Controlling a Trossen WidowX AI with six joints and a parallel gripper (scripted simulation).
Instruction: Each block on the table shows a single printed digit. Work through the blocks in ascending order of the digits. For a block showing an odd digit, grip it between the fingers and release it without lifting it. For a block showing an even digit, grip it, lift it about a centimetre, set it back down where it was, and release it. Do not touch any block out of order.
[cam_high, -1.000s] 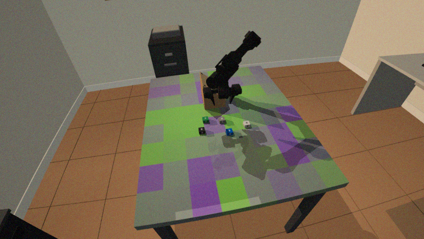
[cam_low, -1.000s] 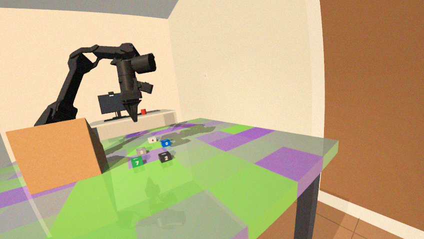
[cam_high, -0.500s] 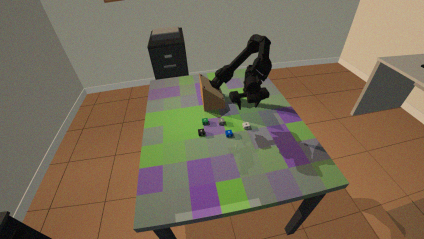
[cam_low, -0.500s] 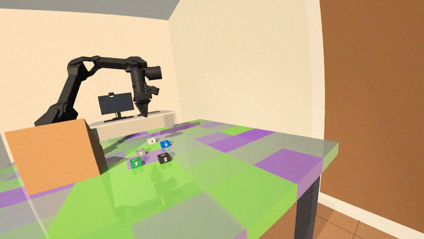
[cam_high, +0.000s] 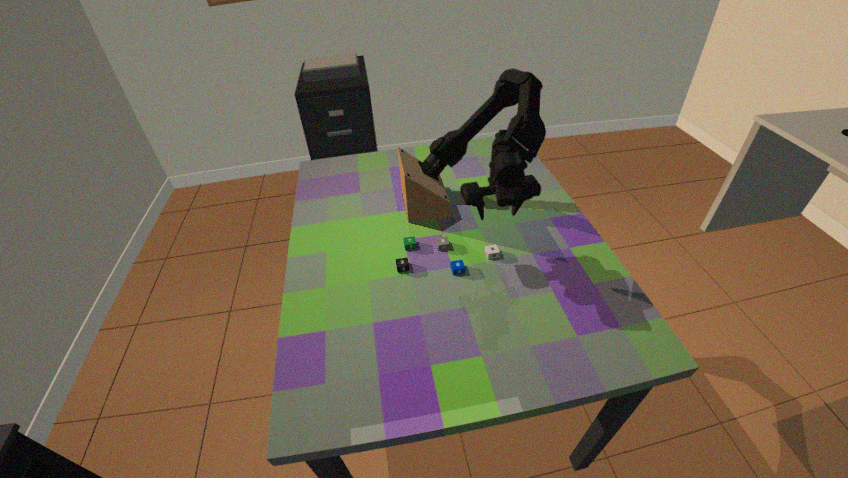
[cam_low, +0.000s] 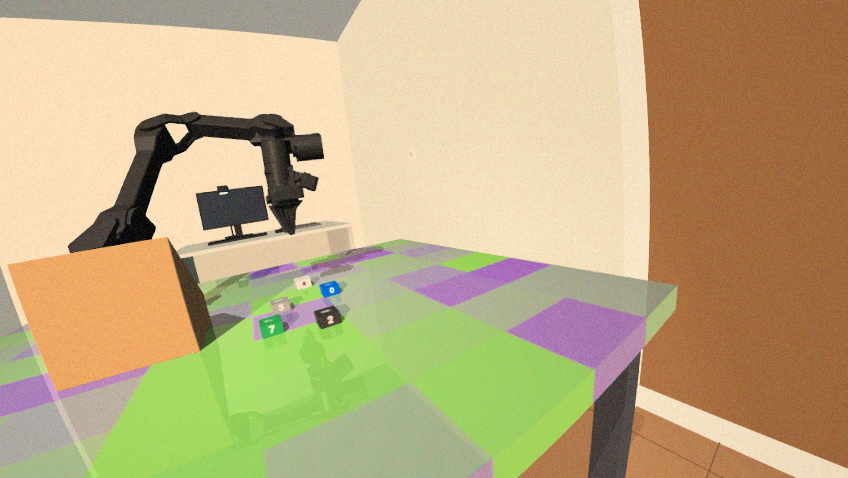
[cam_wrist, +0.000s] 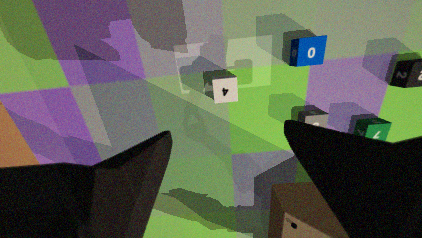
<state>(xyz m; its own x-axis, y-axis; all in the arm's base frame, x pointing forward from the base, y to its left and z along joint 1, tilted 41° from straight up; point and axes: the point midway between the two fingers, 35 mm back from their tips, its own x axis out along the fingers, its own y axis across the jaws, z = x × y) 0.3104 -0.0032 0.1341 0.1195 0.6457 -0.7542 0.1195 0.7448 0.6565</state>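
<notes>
My gripper tip is now 12 cm to the left of the blue block, 11 cm above it and 3 cm short of it. Round my gripper tip: grey block: 12 cm to the right, 11 cm below, 7 cm behind; then white block: 11 cm below, 1 cm to the right; then green block: 21 cm to the right, 11 cm below, 11 cm behind.
</notes>
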